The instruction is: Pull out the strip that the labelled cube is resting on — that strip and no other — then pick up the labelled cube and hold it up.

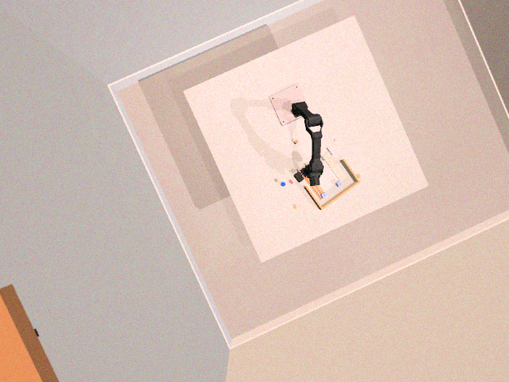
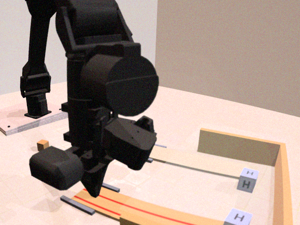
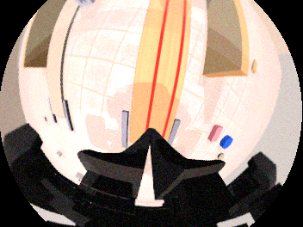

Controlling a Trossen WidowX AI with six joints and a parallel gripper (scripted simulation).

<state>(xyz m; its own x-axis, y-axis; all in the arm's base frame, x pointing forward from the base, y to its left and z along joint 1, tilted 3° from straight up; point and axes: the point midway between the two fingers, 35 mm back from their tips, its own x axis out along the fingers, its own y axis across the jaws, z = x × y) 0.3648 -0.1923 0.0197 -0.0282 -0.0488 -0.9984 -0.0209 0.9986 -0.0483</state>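
Now: the brown cube 200 mm behind my gripper tip and 70 mm to the left of it. From my gripper tip the other things lie so: pink piece 110 mm to the right, 10 mm ahead; blue piece 170 mm to the right, 10 mm behind.
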